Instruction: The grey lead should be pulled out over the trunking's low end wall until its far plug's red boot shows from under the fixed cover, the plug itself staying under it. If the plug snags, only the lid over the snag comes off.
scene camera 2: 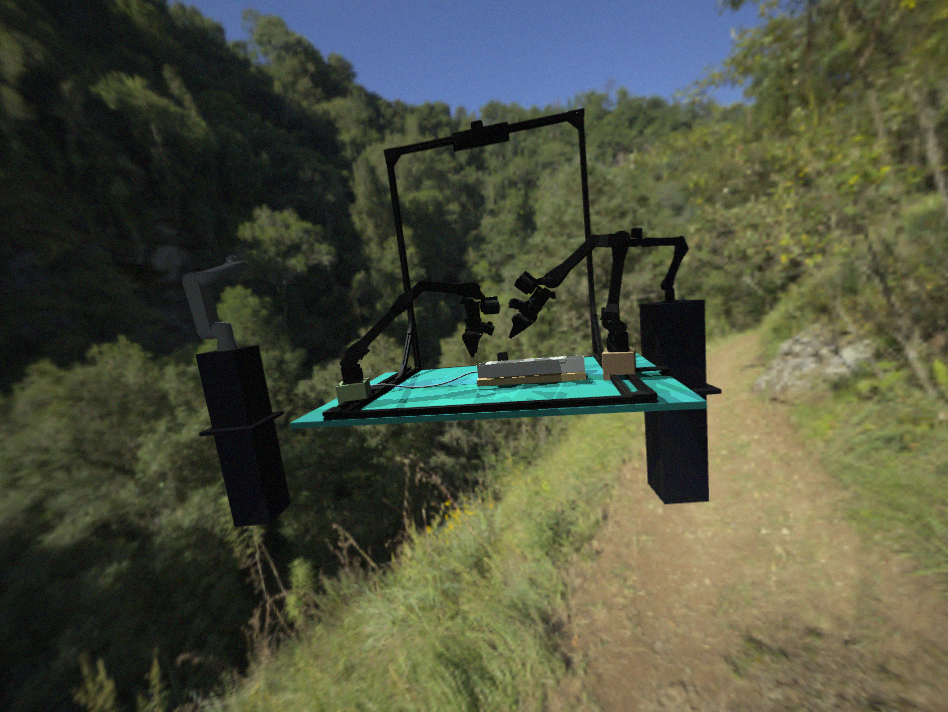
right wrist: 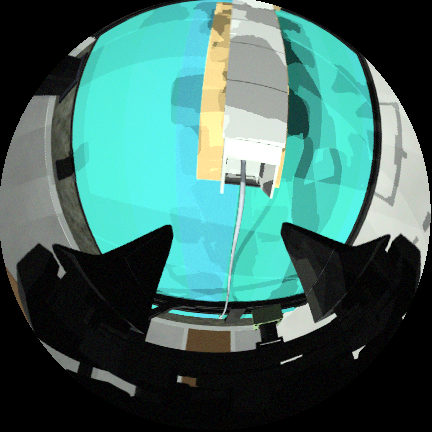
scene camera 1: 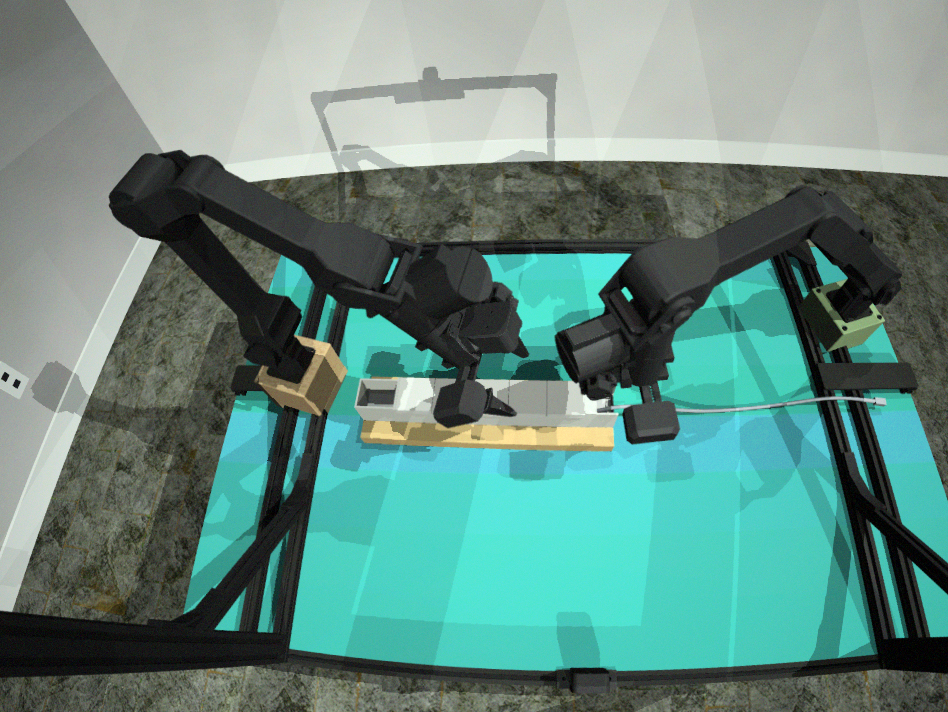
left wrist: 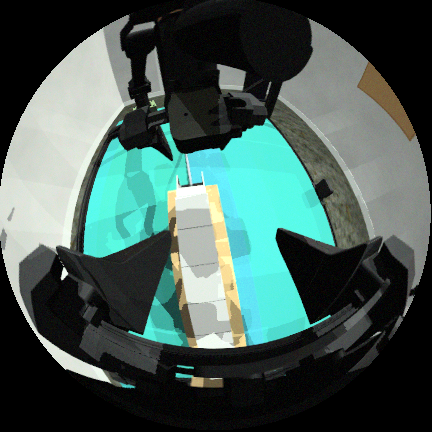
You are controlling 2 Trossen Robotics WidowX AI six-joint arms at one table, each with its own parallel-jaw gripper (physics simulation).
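Places are measured from the left arm's base along level axes (x down, y ahead, z right), in centimetres.
Where they show: left gripper, fingertip midpoint: point(scene camera 2: 512, 335) point(scene camera 1: 520, 384) point(left wrist: 224, 235); right gripper, fingertip midpoint: point(scene camera 2: 474, 355) point(right wrist: 228, 229) point(scene camera 1: 633, 400) point(left wrist: 196, 152); left arm's base at its link origin: point(scene camera 2: 618, 350) point(scene camera 1: 291, 362); right arm's base at its link origin: point(scene camera 2: 352, 381) point(right wrist: 267, 324) point(scene camera 1: 848, 304).
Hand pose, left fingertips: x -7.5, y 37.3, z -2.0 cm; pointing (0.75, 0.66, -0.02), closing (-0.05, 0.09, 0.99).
Each offset is from my left fingertips to the top centre of the thing. "pt": to the spot under its first point. Level surfaces: height alone.
The white trunking {dx +9.3, dy -6.1, dz -1.4 cm} point(scene camera 1: 563, 419) point(scene camera 2: 521, 368) has a row of white lids point(left wrist: 198, 247) point(right wrist: 256, 97) with thin seams, all seated; which cover is fixed I cannot tell. The grey lead point(scene camera 1: 735, 409) point(left wrist: 188, 167) point(right wrist: 238, 215) leaves the trunking over its low end wall, at the right in scene camera 1, and runs right to its near plug {dx +14.3, dy +58.3, dz -19.4 cm} point(scene camera 1: 879, 401). No red boot shows. My left gripper point(scene camera 1: 519, 381) point(scene camera 2: 512, 335) point(left wrist: 224, 235) is open and empty above the middle lids. My right gripper point(scene camera 2: 472, 354) point(right wrist: 228, 229) is open above the lead, just outside that end; the lead is not gripped.
Beige strips point(scene camera 1: 490, 436) point(right wrist: 211, 145) run along the trunking's long sides. An open compartment {pt dx +14.3, dy -23.7, dz +0.7 cm} point(scene camera 1: 379, 394) is at its left end in scene camera 1. The arms stand on an orange-tan block point(scene camera 1: 325, 375) and a green block point(scene camera 1: 846, 329). Black frame rails edge the turquoise table {dx +16.9 cm} point(scene camera 1: 490, 551).
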